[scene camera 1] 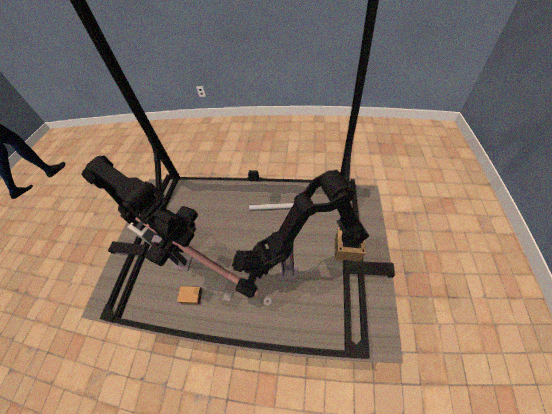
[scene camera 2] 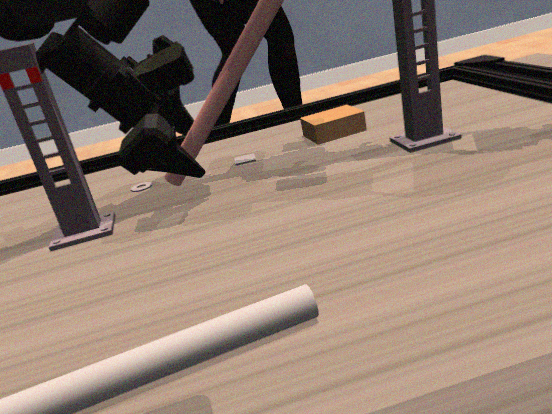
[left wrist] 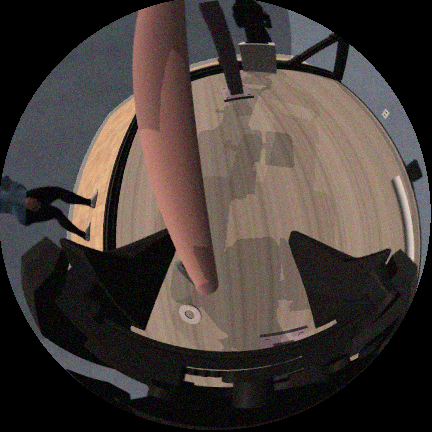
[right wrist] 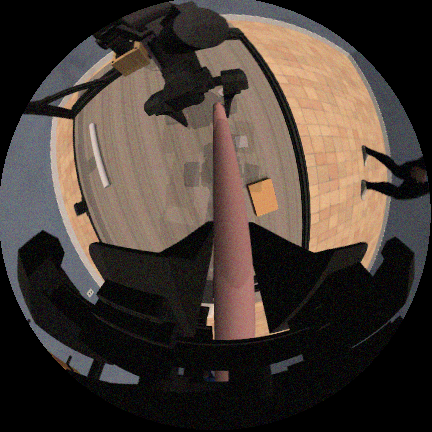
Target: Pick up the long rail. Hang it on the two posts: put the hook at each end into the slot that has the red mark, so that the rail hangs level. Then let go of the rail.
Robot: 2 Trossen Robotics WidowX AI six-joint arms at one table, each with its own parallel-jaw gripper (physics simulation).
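Frame: origin at the left arm's base, x down, y back, z left, level; metres.
Seen in the pictures: left gripper, fingertip midpoint: [scene camera 1: 243, 277] [scene camera 2: 203, 155] [left wrist: 236, 234] [right wrist: 206, 120]; right gripper, fingertip midpoint: [scene camera 1: 184, 248] [right wrist: 229, 227]; left arm's base, link origin: [scene camera 1: 351, 239]; right arm's base, link origin: [left wrist: 256, 42].
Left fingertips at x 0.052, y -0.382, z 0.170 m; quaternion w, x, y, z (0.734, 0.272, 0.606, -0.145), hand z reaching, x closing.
Note:
Pixels of each thing's top centre, then the offset from my left fingertips to it. "pt": a spot on its surface instead.
- small grey piece, surface spot: [left wrist: 184, 272] pt dz +0.051, dx +0.012, dy +0.032 m
- orange block, top centre: [scene camera 2: 331, 114] [right wrist: 263, 197] [scene camera 1: 188, 294] dz +0.091, dx +0.012, dy -0.199 m
- white square tile, top centre: [scene camera 2: 244, 158] [right wrist: 240, 141] [scene camera 1: 227, 296] dz +0.071, dx +0.039, dy -0.056 m
- flat white ring, top centre: [left wrist: 189, 314] [scene camera 2: 141, 186] dz +0.066, dx +0.040, dy +0.096 m
- white tube, top centre: [scene camera 2: 137, 350] [right wrist: 94, 152] [scene camera 1: 276, 204] dz -0.352, dx +0.017, dy +0.070 m
The long pink rail [scene camera 1: 212, 265] [scene camera 2: 230, 75] [left wrist: 172, 165] [right wrist: 230, 215] is held above the table, sloping down toward my left gripper. My right gripper [scene camera 1: 174, 240] [right wrist: 229, 227] is shut on it. My left gripper [scene camera 2: 197, 150] [left wrist: 236, 234] [right wrist: 206, 120] is open at the rail's lower end. A small grey piece [left wrist: 184, 272] shows beside that end; the hooks are otherwise hidden or unclear. One post [scene camera 2: 75, 200] stands at the left in scene camera 2, with red marks [scene camera 2: 34, 75] near its top. The other post [scene camera 2: 420, 115] [left wrist: 227, 55] stands upright; its top is cut off.
An orange block [scene camera 1: 189, 295] [scene camera 2: 332, 122] [right wrist: 263, 196], a white square tile [scene camera 1: 227, 297] [scene camera 2: 245, 159] [right wrist: 241, 141] and a flat white ring [scene camera 2: 134, 188] [left wrist: 183, 313] lie near the posts. A white tube [scene camera 1: 270, 207] [scene camera 2: 175, 345] [left wrist: 404, 215] [right wrist: 100, 155] lies on the table's other side.

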